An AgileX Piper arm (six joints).
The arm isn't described. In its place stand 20 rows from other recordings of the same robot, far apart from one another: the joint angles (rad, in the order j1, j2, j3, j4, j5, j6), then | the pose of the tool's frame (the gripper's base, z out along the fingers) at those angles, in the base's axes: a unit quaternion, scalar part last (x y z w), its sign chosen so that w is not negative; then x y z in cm.
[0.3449, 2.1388, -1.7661, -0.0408, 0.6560, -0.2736] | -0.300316 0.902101 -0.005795 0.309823 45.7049 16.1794 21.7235
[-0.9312, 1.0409, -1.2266, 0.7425, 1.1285, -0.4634] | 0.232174 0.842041 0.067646 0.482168 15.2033 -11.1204 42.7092
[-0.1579, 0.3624, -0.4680, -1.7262, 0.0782, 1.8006] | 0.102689 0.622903 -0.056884 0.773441 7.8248 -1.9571 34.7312
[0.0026, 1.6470, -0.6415, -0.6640, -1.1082, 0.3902] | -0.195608 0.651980 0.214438 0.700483 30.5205 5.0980 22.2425
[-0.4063, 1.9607, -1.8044, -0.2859, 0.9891, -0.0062] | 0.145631 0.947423 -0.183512 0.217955 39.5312 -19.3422 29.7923
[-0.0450, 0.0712, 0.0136, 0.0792, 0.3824, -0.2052] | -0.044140 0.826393 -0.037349 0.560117 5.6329 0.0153 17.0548
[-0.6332, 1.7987, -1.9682, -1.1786, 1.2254, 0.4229] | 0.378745 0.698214 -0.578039 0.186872 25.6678 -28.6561 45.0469
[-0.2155, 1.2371, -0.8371, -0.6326, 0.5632, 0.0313] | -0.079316 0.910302 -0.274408 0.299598 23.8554 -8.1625 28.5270
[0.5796, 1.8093, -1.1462, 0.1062, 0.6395, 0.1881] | -0.155546 0.971159 0.101992 0.149178 29.6671 20.1081 18.5111
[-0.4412, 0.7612, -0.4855, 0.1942, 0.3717, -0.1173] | 0.201611 0.849515 -0.061150 0.483671 13.8189 -5.8205 27.2623
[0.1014, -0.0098, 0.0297, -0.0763, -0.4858, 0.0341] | -0.048344 0.485464 0.038347 0.872076 4.2826 0.7613 24.5327
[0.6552, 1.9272, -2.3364, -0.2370, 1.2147, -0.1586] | -0.350215 0.833596 -0.013418 0.426951 33.8980 23.5232 45.5145
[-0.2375, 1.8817, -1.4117, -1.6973, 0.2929, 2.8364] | 0.576810 0.573759 0.139902 0.564375 42.7374 -13.0271 27.7316
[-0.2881, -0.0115, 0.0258, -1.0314, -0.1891, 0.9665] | 0.012574 0.644923 -0.079526 0.759994 5.6094 -0.1315 21.3829
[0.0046, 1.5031, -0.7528, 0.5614, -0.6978, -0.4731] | 0.109752 0.713770 -0.132190 0.678979 31.6132 -2.9674 26.6426
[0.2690, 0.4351, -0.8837, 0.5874, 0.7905, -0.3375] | -0.192459 0.733294 0.267121 0.594883 3.5883 4.7072 41.0364
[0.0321, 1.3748, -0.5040, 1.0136, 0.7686, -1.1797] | -0.213667 0.915559 0.281666 0.191734 19.6929 6.0040 17.6231
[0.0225, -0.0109, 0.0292, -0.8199, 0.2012, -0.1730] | -0.307500 0.663120 -0.361734 0.578674 5.5927 -1.2040 19.1492
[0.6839, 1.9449, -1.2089, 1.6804, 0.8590, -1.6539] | -0.430585 0.692054 0.502410 0.288518 26.9986 30.8437 20.7855
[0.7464, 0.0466, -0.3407, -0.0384, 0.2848, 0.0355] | -0.241750 0.627124 0.266121 0.690980 2.6239 2.2931 29.7232
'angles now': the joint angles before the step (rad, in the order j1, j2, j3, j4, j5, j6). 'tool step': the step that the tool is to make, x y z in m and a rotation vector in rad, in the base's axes. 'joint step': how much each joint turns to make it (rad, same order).
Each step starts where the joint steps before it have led.
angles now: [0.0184, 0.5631, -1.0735, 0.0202, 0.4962, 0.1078]
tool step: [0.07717, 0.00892, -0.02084, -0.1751, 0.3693, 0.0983]
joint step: [0.0000, 0.2647, -0.0860, 0.1223, 0.2088, -0.2667]
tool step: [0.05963, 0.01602, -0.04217, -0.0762, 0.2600, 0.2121]
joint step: [0.0021, 0.2097, 0.0000, 0.2112, 0.1063, -0.2933]
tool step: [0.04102, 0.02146, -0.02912, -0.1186, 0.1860, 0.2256]
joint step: [0.0638, 0.1893, -0.0685, 0.0321, 0.1306, -0.1800]
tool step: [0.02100, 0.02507, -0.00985, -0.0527, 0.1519, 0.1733]
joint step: [0.0743, 0.1371, -0.1128, 0.0006, 0.1613, -0.0514]
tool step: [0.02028, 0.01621, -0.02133, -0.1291, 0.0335, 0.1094]
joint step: [0.0673, 0.0996, -0.0348, -0.0960, 0.0085, -0.0512]
